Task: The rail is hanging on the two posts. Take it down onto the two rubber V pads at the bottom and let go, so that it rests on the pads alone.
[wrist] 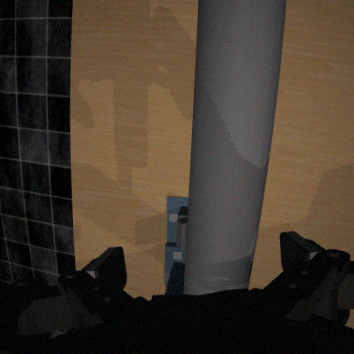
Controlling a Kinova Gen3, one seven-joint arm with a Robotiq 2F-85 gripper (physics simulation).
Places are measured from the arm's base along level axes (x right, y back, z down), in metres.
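Pixels of known places: gripper, fingertip midpoint: (201,257).
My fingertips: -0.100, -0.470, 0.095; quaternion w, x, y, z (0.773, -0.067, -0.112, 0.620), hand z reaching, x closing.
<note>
Ahead of a thing's pixels: the offset from my fingertips to its middle, as dx, dy, dz. "pt": to the spot under its first point. Level surfaces: height alone.
The rail {+0.096, +0.003, -0.028} (234,125) is a thick grey round bar that runs from the top edge down to the gripper's dark body in the wrist view. My gripper (201,257) is open, with one fingertip on each side of the rail and a visible gap on both sides. The rail lies nearer the right fingertip at its upper part and about midway lower down. How deep the fingertips reach beside it is hard to tell. The two posts and the rubber V pads cannot be clearly made out; the rail's lower end is hidden by the gripper.
A blue fixture {pt -0.072, -0.035, +0.146} (171,231) with small pale squares and a dark grey part shows low down, partly behind the rail's left side. The wooden table top {dz +0.147} (130,185) lies below, with shadows across it. A black tiled floor (35,115) runs along the table's left edge.
</note>
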